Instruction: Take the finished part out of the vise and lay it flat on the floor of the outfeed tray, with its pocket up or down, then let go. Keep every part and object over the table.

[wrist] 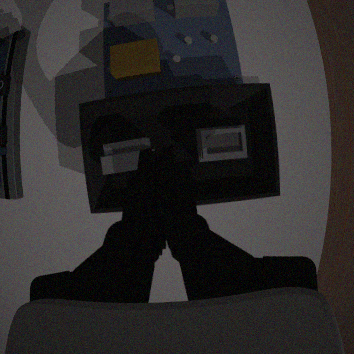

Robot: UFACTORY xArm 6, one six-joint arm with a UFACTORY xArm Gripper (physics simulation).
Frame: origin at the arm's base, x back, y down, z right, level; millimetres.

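Seen in the pictures: gripper, between the fingertips: [161, 169].
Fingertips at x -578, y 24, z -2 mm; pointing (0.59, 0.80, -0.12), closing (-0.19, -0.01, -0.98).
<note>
Offsets run from my fingertips to a thing's top centre. "pt": to the spot under its first point.
My gripper [161, 169] is shut and empty, its dark fingers reaching over a black open-topped tray {pt dx -59, dy +160, dz -63 mm} [237, 187]. In the tray's right half lies a light grey rectangular part {dx +0, dy +143, dz -60 mm} [201, 146] with a pocket that shows from above. In its left half is another light grey part {dx +21, dy +138, dz +53 mm} [119, 163], partly covered by the fingers; whether it lies flat is hard to tell. I cannot tell from this view whether this is the outfeed tray. No vise can be made out for certain.
Beyond the tray is a blue plate {dx +172, dy +182, dz -44 mm} [200, 62] with a yellow block {dx +138, dy +146, dz +9 mm} [135, 58], small pale pins and grey blocks {pt dx +189, dy +159, dz -95 mm} [197, 8] at the top edge. A dark rail-like fixture {pt dx +150, dy +177, dz +224 mm} [15, 115] stands at the left edge. Brown floor [340, 150] shows past the table's right edge.
</note>
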